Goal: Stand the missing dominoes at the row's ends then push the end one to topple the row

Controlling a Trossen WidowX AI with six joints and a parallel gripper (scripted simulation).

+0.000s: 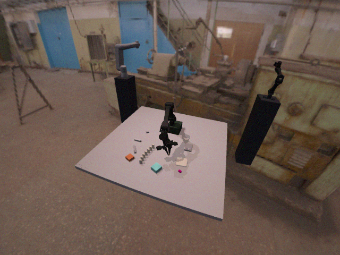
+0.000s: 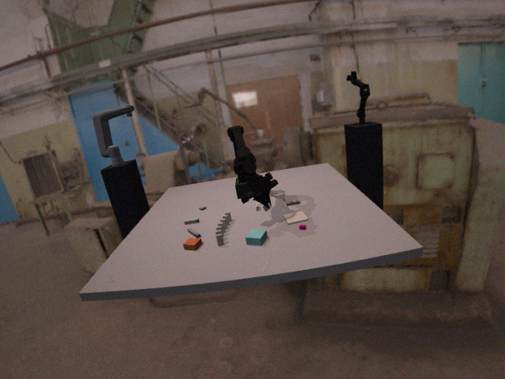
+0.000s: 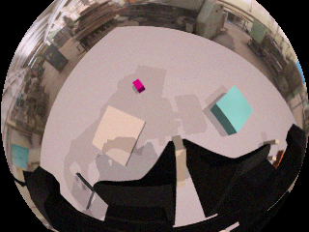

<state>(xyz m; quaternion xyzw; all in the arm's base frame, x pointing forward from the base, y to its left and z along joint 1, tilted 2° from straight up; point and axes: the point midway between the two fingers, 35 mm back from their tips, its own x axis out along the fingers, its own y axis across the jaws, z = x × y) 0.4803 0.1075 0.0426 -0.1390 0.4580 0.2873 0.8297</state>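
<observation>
Now: gripper tip 110 mm to the right of the cream tile, 90 mm above it and 40 mm past it. From my gripper tip the other things lie so: teal block 110 mm ahead, 80 mm to the right, 80 mm below; grey tile 260 mm behind, 130 mm to the left, 90 mm below; small magenta piece 130 mm to the left, 90 mm below, 70 mm ahead.
</observation>
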